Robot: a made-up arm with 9 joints. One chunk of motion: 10 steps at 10 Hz.
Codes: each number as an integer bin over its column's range. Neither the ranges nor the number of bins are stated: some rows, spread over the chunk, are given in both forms.
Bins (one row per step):
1: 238 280 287 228 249 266 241 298 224
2: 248 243 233 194 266 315 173 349 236
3: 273 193 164 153 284 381 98 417 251
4: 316 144 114 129 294 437 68 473 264
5: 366 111 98 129 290 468 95 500 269
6: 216 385 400 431 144 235 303 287 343
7: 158 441 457 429 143 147 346 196 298
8: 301 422 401 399 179 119 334 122 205
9: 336 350 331 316 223 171 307 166 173
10: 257 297 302 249 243 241 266 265 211
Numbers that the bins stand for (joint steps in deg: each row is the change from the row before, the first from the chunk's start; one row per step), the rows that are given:
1: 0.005 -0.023 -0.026 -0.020 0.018 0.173 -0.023 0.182 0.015
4: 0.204 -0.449 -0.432 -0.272 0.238 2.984 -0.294 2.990 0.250
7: -0.198 0.481 0.373 0.491 -0.500 -1.784 0.142 -1.455 0.450
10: 0.054 0.030 0.009 0.033 -0.011 -0.238 0.016 -0.348 -0.061
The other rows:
2: 0.031 -0.139 -0.153 -0.106 0.101 0.978 -0.129 1.000 0.086
3: 0.095 -0.296 -0.315 -0.211 0.189 2.063 -0.247 2.092 0.174
5: 0.331 -0.552 -0.470 -0.272 0.219 3.493 -0.251 3.423 0.279
6: -0.050 0.305 0.239 0.496 -0.495 -0.337 0.074 0.005 0.714
8: 0.166 0.421 0.242 0.415 -0.324 -2.244 0.123 -2.642 -0.096
9: 0.255 0.196 0.077 0.204 -0.109 -1.389 0.081 -1.936 -0.284

